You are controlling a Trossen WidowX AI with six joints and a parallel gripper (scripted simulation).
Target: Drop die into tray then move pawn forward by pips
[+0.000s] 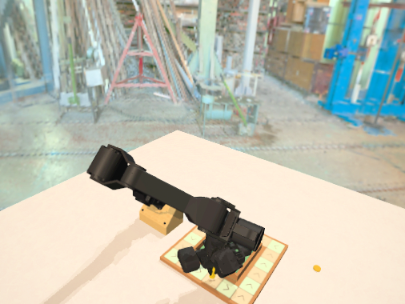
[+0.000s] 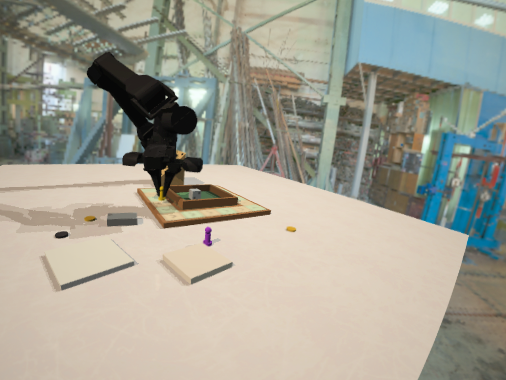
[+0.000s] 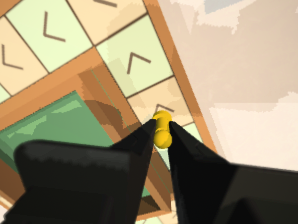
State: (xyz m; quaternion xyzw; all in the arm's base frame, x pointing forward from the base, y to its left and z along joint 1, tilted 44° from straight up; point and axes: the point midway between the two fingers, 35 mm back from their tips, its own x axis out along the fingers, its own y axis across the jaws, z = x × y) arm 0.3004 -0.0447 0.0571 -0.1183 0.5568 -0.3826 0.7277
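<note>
The white die is 3 cm behind my gripper tip and 10 cm to the left of it. From my gripper tip the other things lie so: yellow pawn (1 cm above); then green tray floor (3 cm behind, 11 cm to the left, 2 cm below); then grey block (8 cm ahead, 10 cm to the right, 2 cm below).
</note>
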